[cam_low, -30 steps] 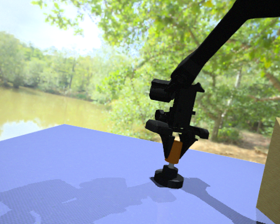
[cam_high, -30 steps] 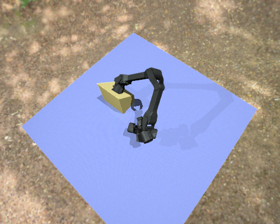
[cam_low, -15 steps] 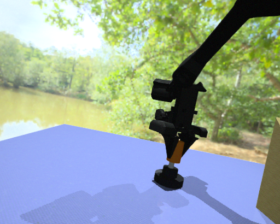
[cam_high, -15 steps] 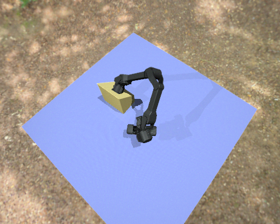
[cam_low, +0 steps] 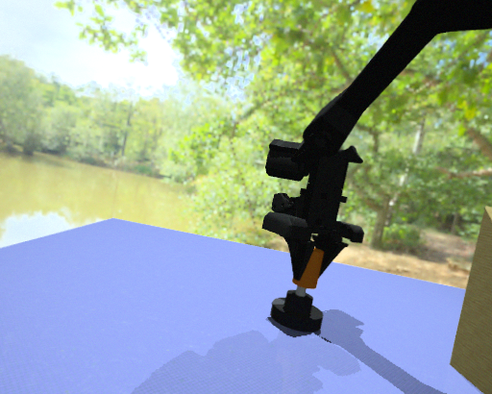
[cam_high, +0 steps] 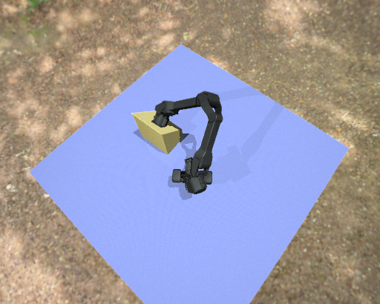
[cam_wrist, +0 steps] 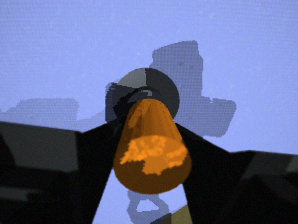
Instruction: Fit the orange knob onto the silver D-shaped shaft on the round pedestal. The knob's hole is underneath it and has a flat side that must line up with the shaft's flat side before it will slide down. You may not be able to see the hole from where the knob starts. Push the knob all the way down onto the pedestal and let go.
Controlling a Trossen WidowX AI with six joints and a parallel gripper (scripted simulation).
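The orange knob is 30 mm above my gripper tip. Also, from my gripper tip: round pedestal 40 mm below.
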